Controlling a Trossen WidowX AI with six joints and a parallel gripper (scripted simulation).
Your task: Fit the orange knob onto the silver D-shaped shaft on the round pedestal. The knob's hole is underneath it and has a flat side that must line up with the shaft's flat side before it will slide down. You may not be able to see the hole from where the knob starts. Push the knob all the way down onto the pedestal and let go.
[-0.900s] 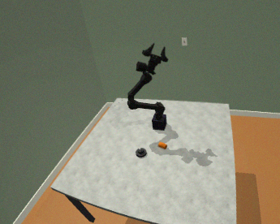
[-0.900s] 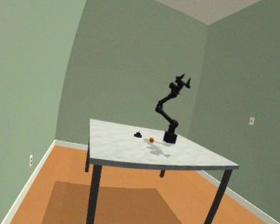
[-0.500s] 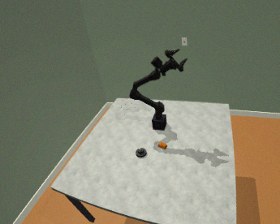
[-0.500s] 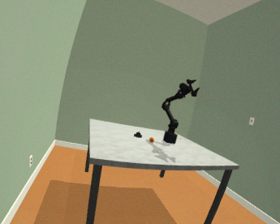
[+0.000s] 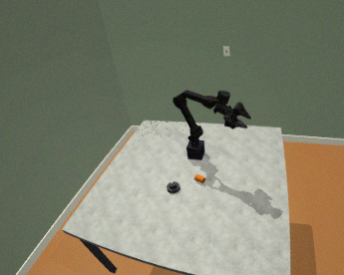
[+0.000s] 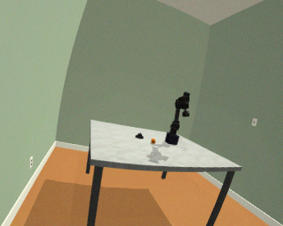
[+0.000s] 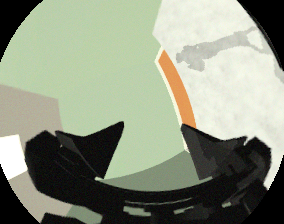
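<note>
Now: gripper tip 37 cm above the orange knob, 31 cm to the left of it and 8 cm short of it. The rest, counted from my gripper tip: dark round pedestal: 45 cm to the right, 36 cm below, 17 cm ahead.
</note>
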